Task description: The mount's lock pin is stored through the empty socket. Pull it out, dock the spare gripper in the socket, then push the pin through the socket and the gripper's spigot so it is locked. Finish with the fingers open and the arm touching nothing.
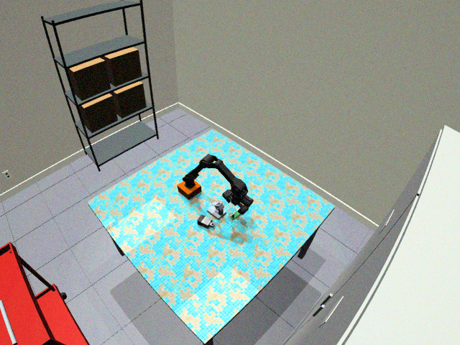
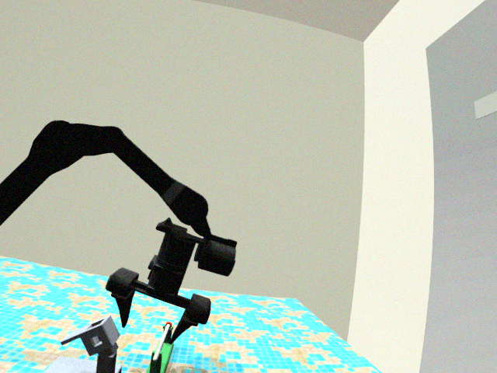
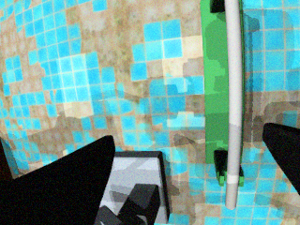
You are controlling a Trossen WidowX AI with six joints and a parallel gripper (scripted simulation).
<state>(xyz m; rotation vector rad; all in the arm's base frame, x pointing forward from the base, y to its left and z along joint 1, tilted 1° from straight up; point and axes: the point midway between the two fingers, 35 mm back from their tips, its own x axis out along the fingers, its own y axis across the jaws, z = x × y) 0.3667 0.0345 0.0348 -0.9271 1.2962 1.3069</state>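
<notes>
My gripper tip is now 30 mm short of the green rest, 20 mm to the right of it and 30 mm above it. The rest, counted from my gripper tip: grey mount 80 mm behind, 70 mm to the right, 10 mm below; spare gripper 80 mm behind, 190 mm to the right, 40 mm below.
</notes>
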